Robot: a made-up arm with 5 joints.
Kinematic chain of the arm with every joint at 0, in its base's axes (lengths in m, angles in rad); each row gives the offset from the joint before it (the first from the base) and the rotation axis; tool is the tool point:
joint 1: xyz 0 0 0.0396 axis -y
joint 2: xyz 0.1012 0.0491 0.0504 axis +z
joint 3: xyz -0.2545 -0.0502 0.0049 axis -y
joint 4: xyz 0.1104 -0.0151 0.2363 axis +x
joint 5: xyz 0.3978 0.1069 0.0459 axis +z
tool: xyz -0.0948 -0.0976 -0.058
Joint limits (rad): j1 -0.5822..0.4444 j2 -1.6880..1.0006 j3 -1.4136..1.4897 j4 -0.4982..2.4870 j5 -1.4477..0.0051
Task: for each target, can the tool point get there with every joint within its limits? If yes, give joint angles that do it. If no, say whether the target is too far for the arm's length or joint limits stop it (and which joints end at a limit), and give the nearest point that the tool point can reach.
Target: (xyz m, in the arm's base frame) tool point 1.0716 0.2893 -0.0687
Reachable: no: joint limits stop it (at a limit: joint 1, joint 2, joint 4, joint 5) | nearest point 0.4939 0.1308 0.0613 | short by 0.613 m
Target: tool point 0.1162 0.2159 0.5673
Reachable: yes | joints -0.4126 -0.5532 0.9198 0.6391 -0.8525
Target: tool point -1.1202 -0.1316 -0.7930
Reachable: no: too far | nearest point -0.2481 -0.0901 -0.1448 | short by 1.087 m
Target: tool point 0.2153 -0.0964 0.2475
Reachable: yes | joints 0.1758 -0.8368 -0.4297 0.7660 -0.7153
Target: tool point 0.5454 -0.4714 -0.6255
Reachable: no: joint limits stop it (at a limit: joint 3, joint 4, joint 5) | nearest point 0.2556 -0.1400 -0.2720 | short by 0.565 m
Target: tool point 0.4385 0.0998 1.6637
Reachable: no: too far | nearest point 0.0977 0.0810 0.7217 | short by 1.002 m
